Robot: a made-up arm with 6 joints. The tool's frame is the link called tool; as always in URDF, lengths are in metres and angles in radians. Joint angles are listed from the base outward.
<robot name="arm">
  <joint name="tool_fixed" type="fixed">
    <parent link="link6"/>
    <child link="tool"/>
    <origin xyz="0.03 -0.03 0.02" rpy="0 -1.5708 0"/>
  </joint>
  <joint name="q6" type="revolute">
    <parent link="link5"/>
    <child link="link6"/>
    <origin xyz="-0.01 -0.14 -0.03" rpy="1.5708 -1.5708 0"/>
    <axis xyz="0 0 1"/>
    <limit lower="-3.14" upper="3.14"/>
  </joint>
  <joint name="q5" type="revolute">
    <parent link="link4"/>
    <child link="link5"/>
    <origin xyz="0.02 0.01 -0.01" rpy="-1.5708 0 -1.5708"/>
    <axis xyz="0 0 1"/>
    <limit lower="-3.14" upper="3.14"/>
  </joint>
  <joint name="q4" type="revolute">
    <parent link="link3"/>
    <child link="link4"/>
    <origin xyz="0.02 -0.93 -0.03" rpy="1.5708 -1.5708 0"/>
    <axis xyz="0 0 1"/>
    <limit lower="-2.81" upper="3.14"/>
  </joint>
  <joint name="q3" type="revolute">
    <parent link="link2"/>
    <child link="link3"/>
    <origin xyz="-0.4 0.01 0.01" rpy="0 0 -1.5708"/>
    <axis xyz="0 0 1"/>
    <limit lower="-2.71" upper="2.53"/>
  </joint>
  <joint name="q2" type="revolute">
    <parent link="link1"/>
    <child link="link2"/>
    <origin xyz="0.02 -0.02 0.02" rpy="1.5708 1.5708 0"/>
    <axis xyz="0 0 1"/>
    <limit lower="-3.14" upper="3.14"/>
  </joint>
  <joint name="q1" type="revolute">
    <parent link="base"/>
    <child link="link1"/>
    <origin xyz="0.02 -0.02 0.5" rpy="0 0 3.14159"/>
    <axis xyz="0 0 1"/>
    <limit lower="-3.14" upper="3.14"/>
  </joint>
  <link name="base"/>
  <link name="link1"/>
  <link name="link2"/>
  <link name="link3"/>
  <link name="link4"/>
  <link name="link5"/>
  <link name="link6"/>
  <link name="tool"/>
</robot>
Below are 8 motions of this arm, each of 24 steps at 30 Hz.
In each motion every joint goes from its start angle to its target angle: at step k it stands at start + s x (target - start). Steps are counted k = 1, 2, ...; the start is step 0. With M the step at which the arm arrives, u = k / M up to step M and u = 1 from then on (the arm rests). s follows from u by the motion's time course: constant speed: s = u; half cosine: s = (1 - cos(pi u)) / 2; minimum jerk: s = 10 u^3 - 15 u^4 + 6 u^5.
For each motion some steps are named. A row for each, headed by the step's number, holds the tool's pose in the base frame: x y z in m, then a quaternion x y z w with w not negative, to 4 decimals.
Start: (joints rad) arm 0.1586 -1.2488 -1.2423 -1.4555 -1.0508 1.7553
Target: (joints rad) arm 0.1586 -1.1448 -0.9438 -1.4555 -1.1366 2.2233
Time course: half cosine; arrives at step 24
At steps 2, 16, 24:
2: -0.9946 -0.0083 -0.1137 -0.5629 -0.6674 0.4829 0.0676
16: -1.1551 -0.0307 0.1191 -0.4649 -0.5324 0.6591 0.2569
24: -1.1955 -0.0368 0.2068 -0.4195 -0.4729 0.7089 0.3128

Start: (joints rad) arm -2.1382 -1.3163 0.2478 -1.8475 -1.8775 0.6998
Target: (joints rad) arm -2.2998 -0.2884 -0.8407 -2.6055 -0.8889 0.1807
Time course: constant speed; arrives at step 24
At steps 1, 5, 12, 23, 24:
1: 0.7523 0.8443 1.1337 -0.7372 0.3393 -0.3154 0.4918
5: 0.7695 0.8254 1.2218 -0.7820 0.2823 -0.3592 0.4240
12: 0.7737 0.7870 1.3539 -0.8414 0.1945 -0.4288 0.2654
23: 0.7338 0.7166 1.4657 0.8606 -0.0909 0.4976 0.0588
24: 0.7286 0.7095 1.4687 0.8569 -0.0835 0.5004 0.0910

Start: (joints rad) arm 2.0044 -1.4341 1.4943 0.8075 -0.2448 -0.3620
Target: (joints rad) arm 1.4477 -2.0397 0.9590 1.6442 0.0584 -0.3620
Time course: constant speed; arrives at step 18
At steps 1, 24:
1: 0.1927 -0.4029 1.6335 -0.6914 -0.2473 -0.5751 0.3605
24: -0.1690 -1.3252 0.8471 -0.2630 -0.0556 -0.7616 0.5897

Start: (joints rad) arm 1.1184 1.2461 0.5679 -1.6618 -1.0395 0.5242
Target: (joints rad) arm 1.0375 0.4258 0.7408 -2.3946 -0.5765 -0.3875
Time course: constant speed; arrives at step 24
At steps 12, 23, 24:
12: 0.5623 1.1841 0.7901 -0.1993 -0.0425 0.7841 0.5862
23: 0.5708 1.0148 1.2021 -0.4437 -0.3550 0.5587 0.6041
24: 0.5664 0.9935 1.2377 -0.4642 -0.3778 0.5299 0.6008

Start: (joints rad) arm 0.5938 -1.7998 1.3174 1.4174 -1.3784 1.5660
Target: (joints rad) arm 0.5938 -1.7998 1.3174 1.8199 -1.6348 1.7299
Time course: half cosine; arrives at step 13
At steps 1, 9, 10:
1: -0.5915 -0.6377 1.2145 0.1679 -0.1726 -0.5362 0.8090
9: -0.5358 -0.6003 1.2094 0.2576 -0.1485 -0.3754 0.8779
10: -0.5305 -0.5946 1.2087 0.2664 -0.1432 -0.3563 0.8841

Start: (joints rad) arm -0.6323 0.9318 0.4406 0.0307 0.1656 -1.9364
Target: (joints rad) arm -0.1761 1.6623 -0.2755 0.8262 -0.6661 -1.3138
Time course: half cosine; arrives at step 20
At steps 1, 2, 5, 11, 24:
1: 1.0917 -0.8597 0.9335 -0.1606 0.0321 -0.3057 0.9380
2: 1.1018 -0.8524 0.9303 -0.1508 0.0203 -0.3024 0.9409
5: 1.1651 -0.8004 0.9082 -0.0825 -0.0556 -0.2792 0.9551
11: 1.3324 -0.5854 0.8165 0.1913 -0.2823 -0.1878 0.9211
24: 1.4035 -0.3535 0.7040 0.4576 -0.4287 -0.1148 0.7704

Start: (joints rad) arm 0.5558 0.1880 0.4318 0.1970 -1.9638 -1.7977
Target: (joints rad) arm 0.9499 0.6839 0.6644 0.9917 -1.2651 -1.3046
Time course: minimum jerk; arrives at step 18
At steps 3, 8, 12, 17, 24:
3: 0.4633 0.1678 1.6902 0.3535 -0.9104 -0.1095 0.1851
8: 0.6884 0.3990 1.5464 0.5118 -0.7595 0.0019 0.4015
12: 0.8213 0.7016 1.2768 0.6630 -0.4950 0.1016 0.5523
17: 0.8289 0.8582 1.0947 0.7240 -0.3279 0.1296 0.5929
24: 0.8288 0.8593 1.0933 0.7244 -0.3266 0.1298 0.5931

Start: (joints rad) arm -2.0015 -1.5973 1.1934 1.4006 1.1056 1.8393
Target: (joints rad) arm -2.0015 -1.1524 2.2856 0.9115 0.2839 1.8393
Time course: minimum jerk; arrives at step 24
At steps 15, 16, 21, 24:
15: -0.0866 -0.3216 1.4322 -0.7091 0.4881 -0.4767 0.1780
16: -0.1265 -0.3902 1.3706 -0.6798 0.5180 -0.4806 0.1964
21: -0.2239 -0.5516 1.1496 -0.5934 0.6054 -0.4721 0.2417
24: -0.2304 -0.5618 1.1293 -0.5864 0.6125 -0.4701 0.2449

